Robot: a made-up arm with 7 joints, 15 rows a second.
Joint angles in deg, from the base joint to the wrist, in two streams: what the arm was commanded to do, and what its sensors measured. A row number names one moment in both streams.
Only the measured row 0 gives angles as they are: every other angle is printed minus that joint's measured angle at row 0.
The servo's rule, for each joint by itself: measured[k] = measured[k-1] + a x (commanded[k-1-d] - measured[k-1]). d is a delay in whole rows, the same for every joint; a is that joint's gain. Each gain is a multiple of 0.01, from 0.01 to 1. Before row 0 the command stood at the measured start. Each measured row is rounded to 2 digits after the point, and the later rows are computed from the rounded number. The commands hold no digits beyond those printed.
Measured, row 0:
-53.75 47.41 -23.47 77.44 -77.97 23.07 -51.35
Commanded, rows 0 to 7:
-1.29 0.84 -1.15 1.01 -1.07 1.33 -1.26
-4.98 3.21 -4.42 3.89 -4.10 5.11 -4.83
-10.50 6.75 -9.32 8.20 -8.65 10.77 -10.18
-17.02 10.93 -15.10 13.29 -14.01 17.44 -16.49
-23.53 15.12 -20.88 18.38 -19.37 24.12 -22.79
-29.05 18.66 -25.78 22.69 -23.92 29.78 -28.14
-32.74 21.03 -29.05 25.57 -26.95 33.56 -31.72
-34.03 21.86 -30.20 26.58 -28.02 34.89 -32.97
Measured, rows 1 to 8:
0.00 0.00 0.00 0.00 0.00 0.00 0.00
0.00 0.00 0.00 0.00 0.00 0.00 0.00
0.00 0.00 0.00 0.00 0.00 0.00 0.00
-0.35 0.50 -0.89 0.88 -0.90 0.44 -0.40
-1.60 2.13 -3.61 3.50 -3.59 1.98 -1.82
-4.00 4.90 -8.01 7.59 -7.84 4.88 -4.50
-7.52 8.52 -13.47 12.55 -13.02 9.02 -8.34
-11.84 12.48 -19.18 17.62 -18.35 14.00 -12.96
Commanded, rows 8 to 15:
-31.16 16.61 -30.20 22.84 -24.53 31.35 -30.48
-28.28 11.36 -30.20 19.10 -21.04 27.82 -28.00
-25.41 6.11 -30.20 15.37 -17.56 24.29 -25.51
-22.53 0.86 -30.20 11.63 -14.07 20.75 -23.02
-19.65 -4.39 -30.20 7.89 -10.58 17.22 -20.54
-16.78 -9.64 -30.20 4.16 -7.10 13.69 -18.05
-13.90 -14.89 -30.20 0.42 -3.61 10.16 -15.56
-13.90 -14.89 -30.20 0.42 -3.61 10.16 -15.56
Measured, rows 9 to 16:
-16.49 16.19 -24.26 22.03 -23.03 19.21 -17.82
-20.88 19.09 -27.95 25.11 -26.32 23.95 -22.27
-24.43 20.75 -29.68 26.39 -27.75 27.56 -25.69
-26.25 18.27 -30.08 23.30 -25.05 28.81 -27.22
-26.80 14.12 -30.17 19.65 -21.68 28.48 -27.47
-26.42 9.31 -30.19 15.93 -18.22 27.10 -26.84
-25.37 4.24 -30.20 12.19 -14.73 25.00 -25.62
-23.83 -0.94 -30.20 8.45 -11.24 22.43 -23.99

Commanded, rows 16 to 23:
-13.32 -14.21 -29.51 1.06 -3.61 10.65 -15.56
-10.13 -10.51 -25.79 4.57 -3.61 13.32 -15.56
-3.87 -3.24 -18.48 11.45 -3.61 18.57 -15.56
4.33 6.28 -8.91 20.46 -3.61 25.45 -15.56
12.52 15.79 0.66 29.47 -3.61 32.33 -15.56
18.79 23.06 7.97 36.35 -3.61 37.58 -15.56
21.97 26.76 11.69 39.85 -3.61 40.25 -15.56
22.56 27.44 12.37 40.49 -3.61 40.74 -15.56
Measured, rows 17 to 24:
-21.93 -6.16 -30.20 4.72 -7.76 19.55 -22.09
-19.76 -11.40 -30.20 0.98 -4.27 16.45 -20.00
-18.18 -13.49 -30.20 0.49 -3.72 14.37 -18.58
-16.87 -13.92 -29.67 0.99 -3.63 13.14 -17.61
-15.05 -11.87 -26.68 4.10 -3.61 13.20 -16.95
-12.03 -6.69 -20.37 10.49 -3.61 14.97 -16.51
-7.61 1.09 -11.55 19.16 -3.61 18.43 -16.21
-2.17 9.91 -2.15 28.13 -3.61 23.02 -16.00

